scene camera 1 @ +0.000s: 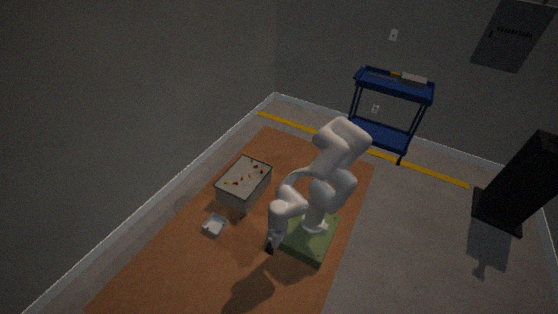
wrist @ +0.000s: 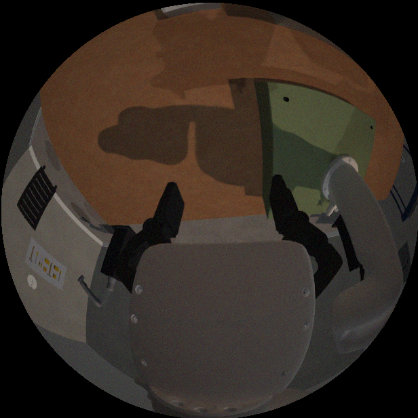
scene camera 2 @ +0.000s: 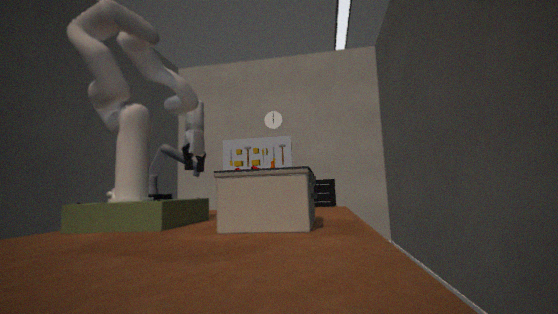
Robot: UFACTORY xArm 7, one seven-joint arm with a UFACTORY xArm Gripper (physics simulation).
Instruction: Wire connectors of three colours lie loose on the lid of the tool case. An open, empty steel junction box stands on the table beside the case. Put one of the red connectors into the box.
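Places are measured from the arm's base along level axes (x ahead, y left, z up), in centimetres.
Pixels of known places: gripper, between the fingertips: [scene camera 1: 275, 245] [scene camera 2: 194, 171]; arm's base, origin of its link: [scene camera 1: 312, 223] [scene camera 2: 131, 201].
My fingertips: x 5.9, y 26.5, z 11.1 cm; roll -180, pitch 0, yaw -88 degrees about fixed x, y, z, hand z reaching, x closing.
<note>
For each thing: its top centre in the pictures, then the offset to it from my fingertips. Level surfaces: height alone.
- pale tool case, centre of its top: [scene camera 2: 273, 172] [scene camera 1: 243, 175] dy -27.1, dx +41.6, dz -4.7 cm
- second red connector, centre of its top: [scene camera 1: 261, 170] dy -35.7, dx +34.7, dz -3.5 cm
- third red connector, centre of its top: [scene camera 1: 235, 182] dy -19.5, dx +41.0, dz -3.5 cm
- yellow connector, centre of its top: [scene camera 1: 226, 181] dy -17.4, dx +45.3, dz -3.6 cm
- open steel junction box, centre of its top: [scene camera 1: 214, 223] dy +2.0, dx +38.0, dz -15.2 cm
- orange-brown table, height of its surface: dz -19.0 cm
The pale tool case [scene camera 1: 235, 201] [scene camera 2: 265, 202] stands on the table, its lid dark-rimmed. On the lid in scene camera 1 lie a red connector [scene camera 1: 255, 166], a second red connector [scene camera 1: 261, 171] near it, and a third red connector [scene camera 1: 235, 183] by a yellow connector [scene camera 1: 226, 182]. Several orange connectors [scene camera 1: 242, 178] lie among them. The open steel junction box [scene camera 1: 214, 225] stands beside the case, apart from it; no connector shows inside. It does not show in scene camera 2. My gripper [scene camera 1: 270, 246] [scene camera 2: 194, 169] [wrist: 224, 188] is open and empty, above the table beside the arm's base, away from case and box.
The arm stands on a green base block [scene camera 1: 305, 245] [scene camera 2: 115, 217] [wrist: 320, 110], close to my gripper. The orange-brown table [scene camera 1: 165, 270] [scene camera 2: 200, 270] [wrist: 90, 90] lies under the case. A blue cart [scene camera 1: 395, 90] and a tall black object [scene camera 1: 520, 180] stand off the table.
</note>
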